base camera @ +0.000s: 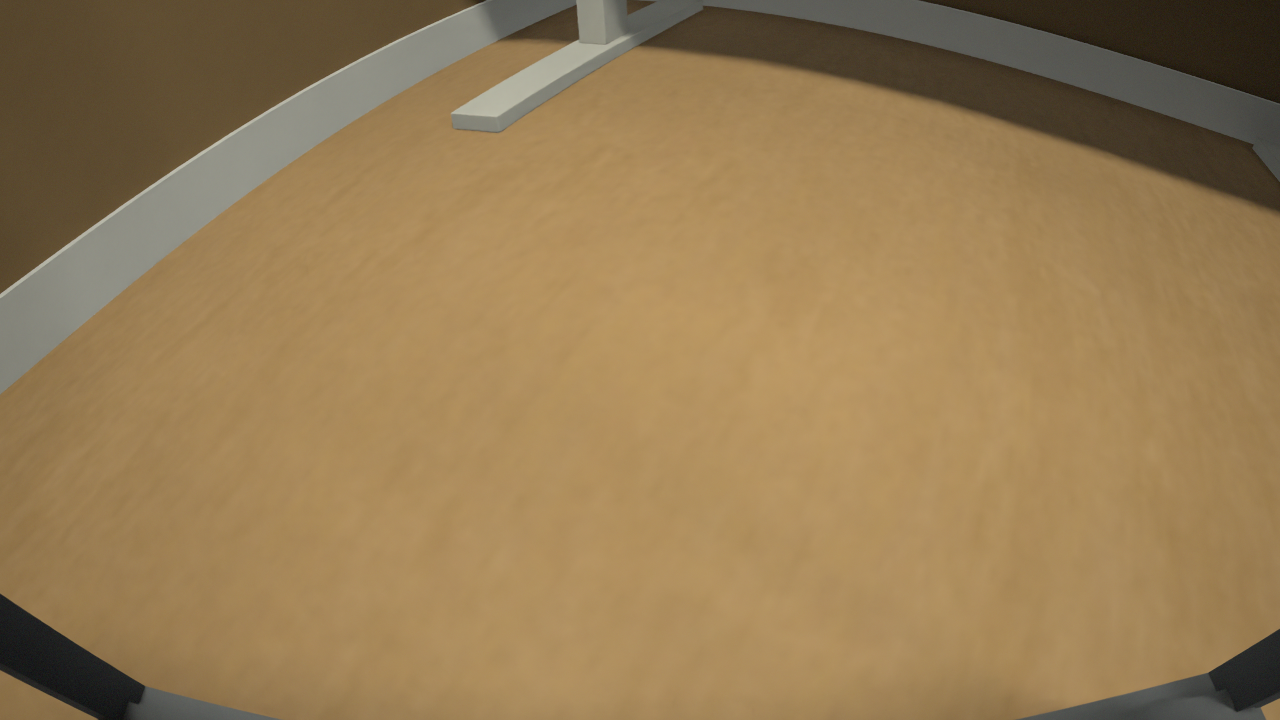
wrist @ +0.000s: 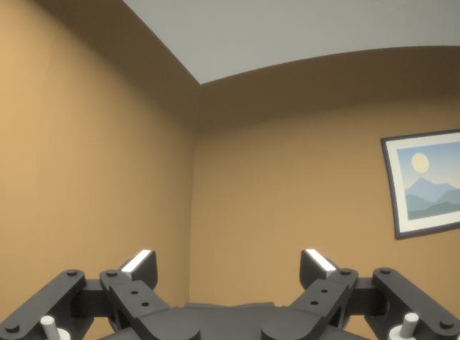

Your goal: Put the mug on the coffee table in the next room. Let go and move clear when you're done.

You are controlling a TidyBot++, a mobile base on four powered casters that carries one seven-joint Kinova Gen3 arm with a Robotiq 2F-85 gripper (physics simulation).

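Frame: origin at the arm's base, x back, y up, z left, level; millimetres.
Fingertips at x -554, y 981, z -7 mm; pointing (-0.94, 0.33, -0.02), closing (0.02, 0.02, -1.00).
Note:
A point is followed by its place in that frame.
My gripper (wrist: 228, 267) is open in the wrist view, its two fingers wide apart with a wall behind the gap and no object between them. It points toward a corner of the room, where two tan walls meet under a grey ceiling. The mug does not show in either view, and the coffee table cannot be made out in either view.
A white post on a long flat foot (base camera: 537, 87) stands on the wooden floor (base camera: 662, 358) @[x -466, y -396, z 6 mm] near the far left wall in the base camera view. A pale baseboard (base camera: 205, 174) @[x -765, y -334, z 587 mm] runs along the walls. A framed mountain picture (wrist: 429, 195) hangs at the right in the wrist view.

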